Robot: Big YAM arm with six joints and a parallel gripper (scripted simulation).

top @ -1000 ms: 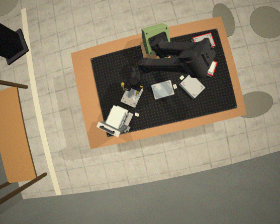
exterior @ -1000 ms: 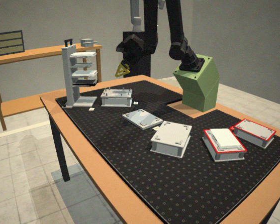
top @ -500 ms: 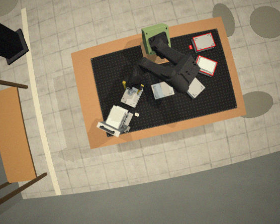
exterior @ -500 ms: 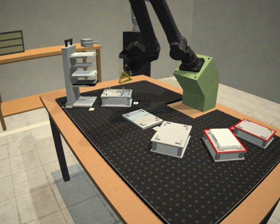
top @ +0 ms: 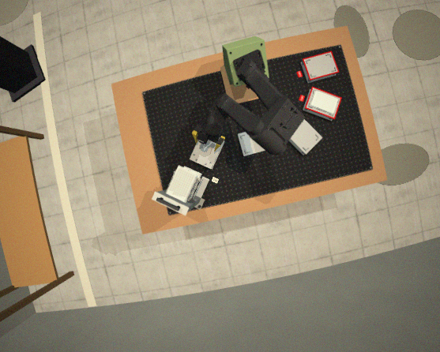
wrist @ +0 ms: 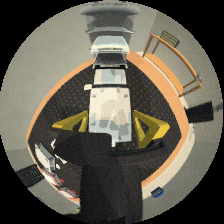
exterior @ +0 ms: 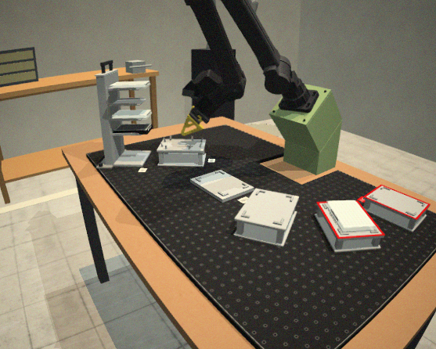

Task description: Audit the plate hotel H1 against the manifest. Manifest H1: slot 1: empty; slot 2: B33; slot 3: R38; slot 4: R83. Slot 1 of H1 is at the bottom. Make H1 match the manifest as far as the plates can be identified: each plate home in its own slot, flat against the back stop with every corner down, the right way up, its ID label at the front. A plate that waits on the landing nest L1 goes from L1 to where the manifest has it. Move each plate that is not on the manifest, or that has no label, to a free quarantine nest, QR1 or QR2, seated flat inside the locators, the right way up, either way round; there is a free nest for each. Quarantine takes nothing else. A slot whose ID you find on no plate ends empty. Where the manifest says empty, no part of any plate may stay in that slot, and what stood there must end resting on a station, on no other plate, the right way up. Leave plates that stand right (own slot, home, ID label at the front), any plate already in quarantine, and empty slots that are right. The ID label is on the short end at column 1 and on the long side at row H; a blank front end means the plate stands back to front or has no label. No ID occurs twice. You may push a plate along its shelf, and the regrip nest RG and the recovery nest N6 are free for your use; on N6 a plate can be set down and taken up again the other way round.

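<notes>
The dark plate is 12 cm ahead of my hand and 15 cm to the right of it. From my hand the other things lie so: flat nest: 8 cm ahead, 23 cm to the left, 11 cm below; then plate hotel H1: 17 cm ahead, 21 cm to the right, 4 cm above; then N6 tag: 10 cm ahead, 34 cm to the left, 12 cm below.
</notes>
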